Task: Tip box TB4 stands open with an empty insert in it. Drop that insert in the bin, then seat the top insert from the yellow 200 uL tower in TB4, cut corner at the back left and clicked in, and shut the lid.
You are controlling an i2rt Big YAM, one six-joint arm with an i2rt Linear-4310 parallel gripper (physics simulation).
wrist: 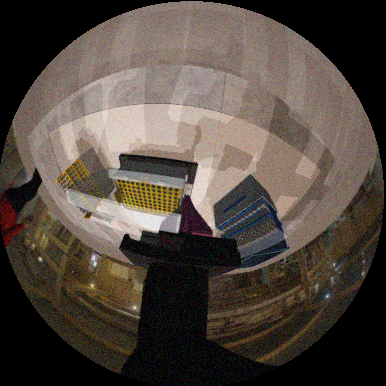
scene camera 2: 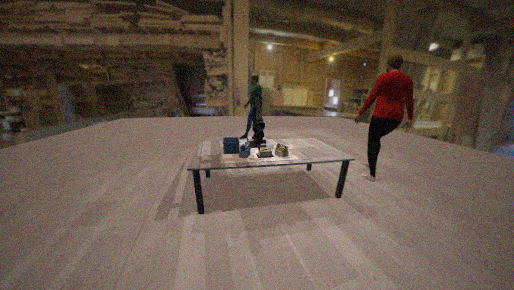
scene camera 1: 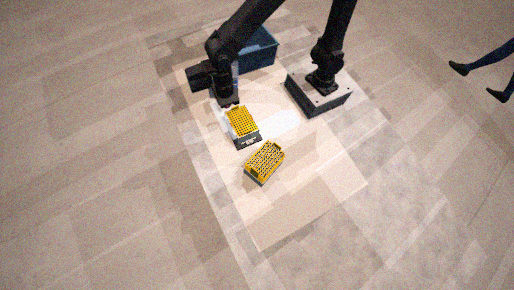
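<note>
Tip box TB4 [scene camera 1: 248, 141] [scene camera 2: 265, 154] stands on a dark base with the yellow, holed insert [scene camera 1: 242, 121] [wrist: 147, 194] in it. Its clear lid [scene camera 1: 223, 121] [wrist: 145, 218] is open along one long side. The yellow tower [scene camera 1: 265, 162] [scene camera 2: 282, 149] [wrist: 75, 174] stands turned at an angle near TB4. My gripper [scene camera 1: 228, 106] [wrist: 186, 199] is shut and empty, its purple fingers together by one short end of TB4. The fingers cover a little of that end in the wrist view. The blue bin [scene camera 1: 257, 51] [scene camera 2: 230, 145] is partly behind the arm in scene camera 1.
A blue tower [scene camera 2: 244, 151] [wrist: 250, 215] stands beside TB4, on the bin's side; the arm mostly hides it in scene camera 1. The arm's base block [scene camera 1: 320, 102] stands to the right of the bin in that view. Two people are in the room beyond the table [scene camera 2: 325, 150].
</note>
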